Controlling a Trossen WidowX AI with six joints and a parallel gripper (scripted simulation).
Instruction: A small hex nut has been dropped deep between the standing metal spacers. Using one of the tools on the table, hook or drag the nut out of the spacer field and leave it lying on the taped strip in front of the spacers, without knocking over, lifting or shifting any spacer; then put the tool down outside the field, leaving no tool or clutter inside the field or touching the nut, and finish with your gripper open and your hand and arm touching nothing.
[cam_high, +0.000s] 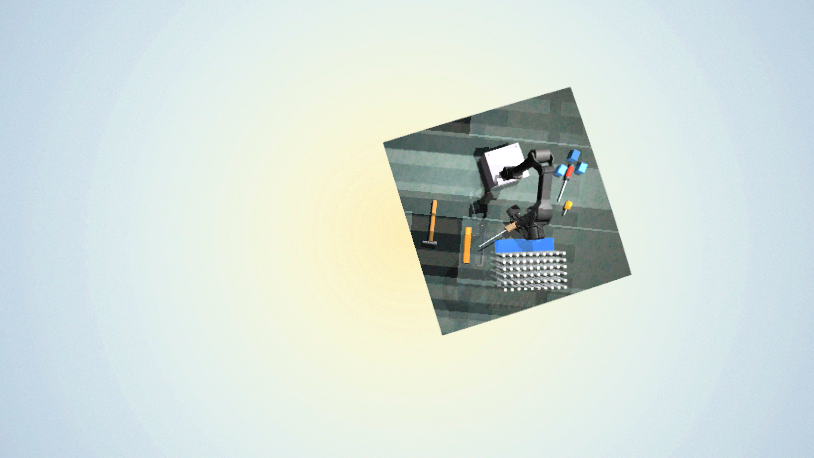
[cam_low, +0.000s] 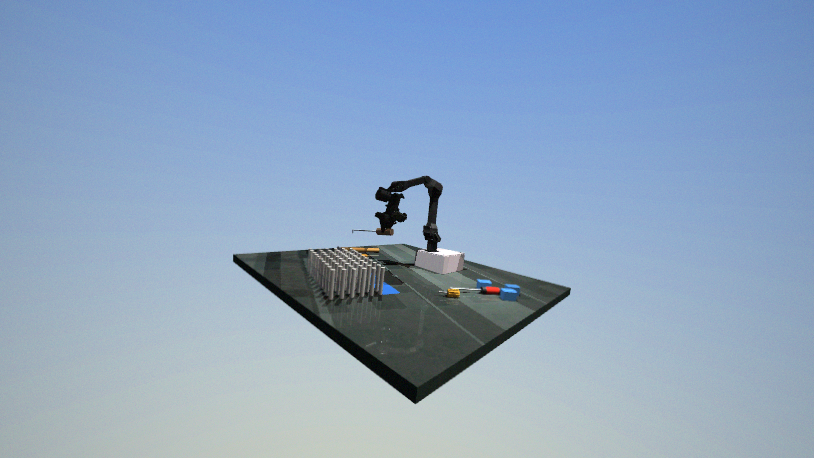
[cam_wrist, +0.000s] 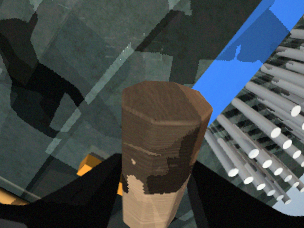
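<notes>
Now: gripper tip 18 cm short of the blue taped strip, 10 cm to the right of it and 20 cm above it. The rest, counted from my gripper tip: yellow screwdriver: 7 cm ahead, 45 cm to the left, 18 cm below; then hex nut: 31 cm ahead, 1 cm to the left, 19 cm below; then orange bar: 2 cm ahead, 24 cm to the right, 18 cm below.
</notes>
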